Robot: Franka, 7 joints.
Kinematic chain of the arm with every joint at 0, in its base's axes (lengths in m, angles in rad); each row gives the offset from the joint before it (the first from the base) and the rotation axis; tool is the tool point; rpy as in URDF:
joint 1: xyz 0 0 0.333 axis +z
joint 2: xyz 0 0 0 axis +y
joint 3: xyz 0 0 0.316 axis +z
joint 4: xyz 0.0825 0 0 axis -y
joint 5: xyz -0.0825 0 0.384 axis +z
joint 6: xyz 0 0 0 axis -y
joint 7: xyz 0.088 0 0 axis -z
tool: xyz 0 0 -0.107 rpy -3.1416 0 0
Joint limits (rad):
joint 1: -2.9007..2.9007
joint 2: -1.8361..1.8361
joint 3: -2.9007..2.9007
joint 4: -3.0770..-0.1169
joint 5: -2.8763..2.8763
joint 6: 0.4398..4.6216
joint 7: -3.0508..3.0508
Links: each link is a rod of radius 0.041 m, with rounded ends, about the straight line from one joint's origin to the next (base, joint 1, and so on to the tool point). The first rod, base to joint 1, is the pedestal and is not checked.
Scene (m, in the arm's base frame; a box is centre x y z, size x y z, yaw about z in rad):
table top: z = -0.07
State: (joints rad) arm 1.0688 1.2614 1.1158 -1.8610 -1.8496 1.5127 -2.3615
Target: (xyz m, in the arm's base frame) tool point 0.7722 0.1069 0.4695
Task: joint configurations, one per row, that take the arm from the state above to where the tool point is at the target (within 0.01 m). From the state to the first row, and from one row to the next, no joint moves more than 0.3 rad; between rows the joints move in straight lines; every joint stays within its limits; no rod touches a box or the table.
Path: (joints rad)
1: 0.7886 1.1562 0.9812 -1.6577 -1.8894 1.5164 -2.3615
2: 0.5085 1.0511 0.8466 -1.4544 -1.9293 1.5201 -2.3615
3: 0.2283 0.9459 0.7120 -1.2512 -1.9691 1.5239 -2.3615
4: -0.0518 0.8408 0.5774 -1.0479 -2.0090 1.5276 -2.3615

